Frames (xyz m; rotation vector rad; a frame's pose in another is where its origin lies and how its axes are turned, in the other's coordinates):
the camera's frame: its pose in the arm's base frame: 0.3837 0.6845 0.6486 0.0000 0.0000 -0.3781
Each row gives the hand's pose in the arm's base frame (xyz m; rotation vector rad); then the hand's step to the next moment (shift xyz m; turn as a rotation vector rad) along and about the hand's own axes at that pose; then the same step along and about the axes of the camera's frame.
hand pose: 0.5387 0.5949 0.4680 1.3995 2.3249 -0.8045
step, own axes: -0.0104 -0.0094 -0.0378 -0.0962 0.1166 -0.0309
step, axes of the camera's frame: -0.0068 0.0104 0.0384 0.1409 0.0489 0.0396
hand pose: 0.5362 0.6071 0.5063 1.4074 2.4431 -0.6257
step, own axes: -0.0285 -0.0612 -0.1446 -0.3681 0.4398 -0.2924
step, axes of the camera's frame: -0.0444 0.0053 0.1532 0.5032 0.2603 0.3057
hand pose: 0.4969 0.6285 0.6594 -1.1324 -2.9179 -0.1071
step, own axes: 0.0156 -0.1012 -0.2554 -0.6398 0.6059 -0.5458
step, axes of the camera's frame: -0.0478 -0.1063 0.2492 0.8187 0.3020 0.5593
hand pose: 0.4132 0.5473 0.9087 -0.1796 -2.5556 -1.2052
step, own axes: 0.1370 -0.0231 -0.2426 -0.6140 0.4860 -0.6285
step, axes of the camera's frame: 0.0001 -0.2194 0.1733 0.8382 0.1584 0.5297
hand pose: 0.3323 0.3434 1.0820 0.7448 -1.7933 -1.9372
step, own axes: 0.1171 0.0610 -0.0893 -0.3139 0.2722 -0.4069
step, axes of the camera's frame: 0.0176 -0.1522 0.0438 0.5021 0.0356 0.2912
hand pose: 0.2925 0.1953 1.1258 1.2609 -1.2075 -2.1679
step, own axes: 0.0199 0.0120 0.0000 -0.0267 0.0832 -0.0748
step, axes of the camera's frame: -0.0038 -0.0229 -0.0008 0.0879 -0.0374 0.0640
